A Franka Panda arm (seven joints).
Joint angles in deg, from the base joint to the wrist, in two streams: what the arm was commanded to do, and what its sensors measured. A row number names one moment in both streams.
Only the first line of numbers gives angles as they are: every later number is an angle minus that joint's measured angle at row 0.
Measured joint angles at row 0: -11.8 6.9 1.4 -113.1 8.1 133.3 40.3
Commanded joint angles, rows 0 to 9: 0.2 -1.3 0.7 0.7 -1.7 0.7 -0.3; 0.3 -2.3 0.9 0.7 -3.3 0.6 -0.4; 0.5 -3.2 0.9 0.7 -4.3 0.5 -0.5; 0.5 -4.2 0.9 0.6 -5.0 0.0 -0.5; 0.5 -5.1 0.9 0.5 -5.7 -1.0 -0.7; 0.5 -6.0 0.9 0.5 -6.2 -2.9 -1.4; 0.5 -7.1 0.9 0.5 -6.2 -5.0 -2.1; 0.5 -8.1 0.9 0.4 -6.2 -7.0 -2.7; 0.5 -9.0 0.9 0.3 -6.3 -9.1 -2.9; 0.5 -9.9 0.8 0.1 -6.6 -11.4 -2.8
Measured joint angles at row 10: 0.6 -6.4 0.7 1.2 -5.5 -5.7 -1.6
